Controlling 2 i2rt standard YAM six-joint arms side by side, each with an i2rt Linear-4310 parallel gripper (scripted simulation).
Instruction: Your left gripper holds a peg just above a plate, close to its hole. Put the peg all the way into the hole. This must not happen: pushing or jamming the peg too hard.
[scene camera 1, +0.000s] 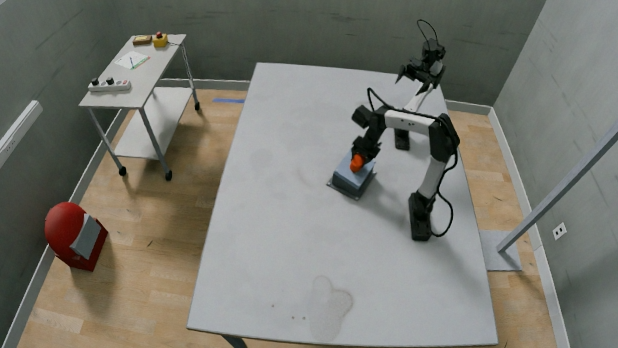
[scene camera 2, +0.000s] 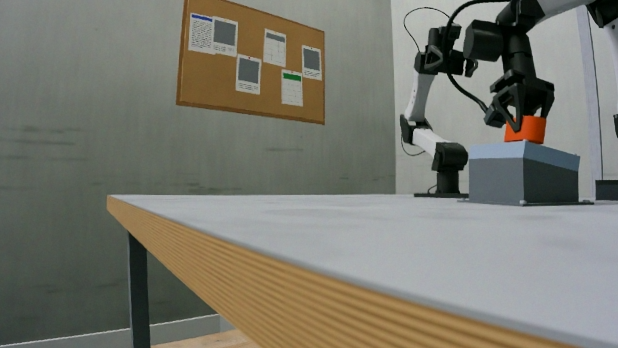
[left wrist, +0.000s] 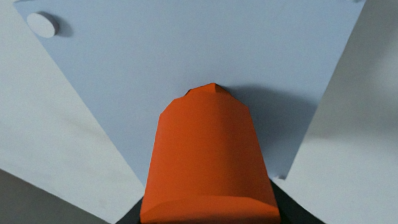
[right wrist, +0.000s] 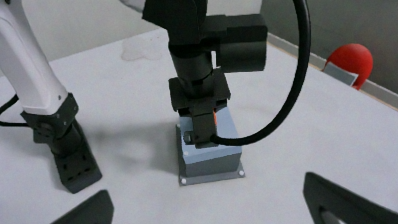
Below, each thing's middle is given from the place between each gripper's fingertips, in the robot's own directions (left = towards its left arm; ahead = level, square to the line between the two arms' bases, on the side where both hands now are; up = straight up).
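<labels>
With the orange peg (scene camera 2: 533, 128) as my reference, I find my left hand 20 mm above it and 10 mm to the left of it. The blue-grey plate (scene camera 2: 525, 149) is 50 mm below my left hand and 10 mm to the right of it.
My right hand is 24 cm above the orange peg, 20 cm to the right of it and 18 cm short of it. From that same right hand, the blue-grey plate is 28 cm below, 19 cm ahead and 20 cm to the left.
</labels>
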